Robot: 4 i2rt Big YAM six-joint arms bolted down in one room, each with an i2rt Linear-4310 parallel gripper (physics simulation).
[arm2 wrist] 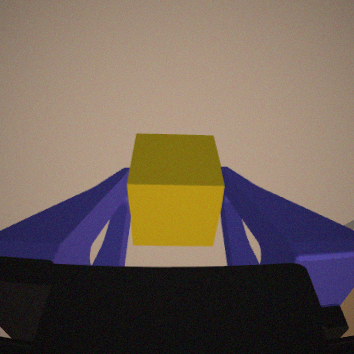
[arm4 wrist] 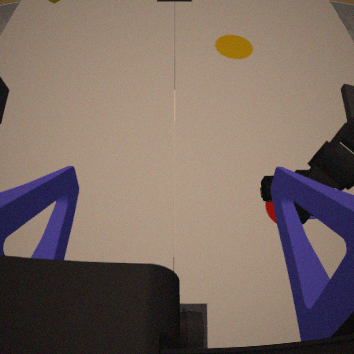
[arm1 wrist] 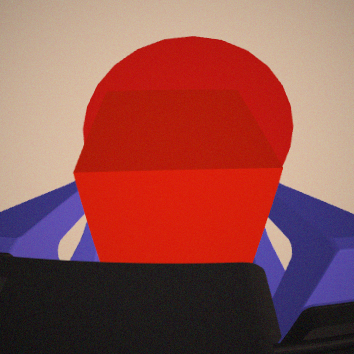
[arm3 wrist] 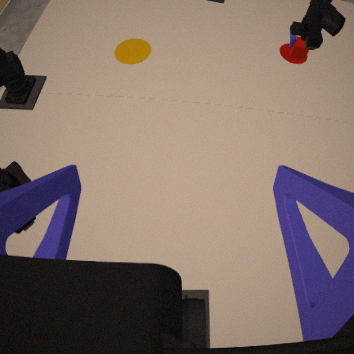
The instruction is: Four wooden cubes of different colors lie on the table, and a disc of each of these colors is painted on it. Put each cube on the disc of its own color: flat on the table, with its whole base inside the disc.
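My arm1 gripper (arm1 wrist: pixel 178 183) is shut on the red cube (arm1 wrist: pixel 177 215) (arm3 wrist: pixel 299 50) and holds it over the red disc (arm1 wrist: pixel 190 60) (arm3 wrist: pixel 286 54) (arm4 wrist: pixel 270 211). The gap between cube and disc is hard to judge. My arm2 gripper (arm2 wrist: pixel 175 169) is shut on the yellow cube (arm2 wrist: pixel 175 215); its height over the table is unclear. The yellow disc (arm3 wrist: pixel 133 51) (arm4 wrist: pixel 234 47) is bare. My arm3 gripper (arm3 wrist: pixel 178 166) and arm4 gripper (arm4 wrist: pixel 175 167) are open and empty over the table. The other two cubes and their discs do not show.
A black arm (arm4 wrist: pixel 332 160) reaches in from the right in the arm4 wrist view, over the red disc. In the arm3 wrist view, a black arm (arm3 wrist: pixel 10 70) on a grey base plate (arm3 wrist: pixel 39 90) stands at the left. A small olive patch (arm4 wrist: pixel 54 1) shows at the arm4 view's top edge.
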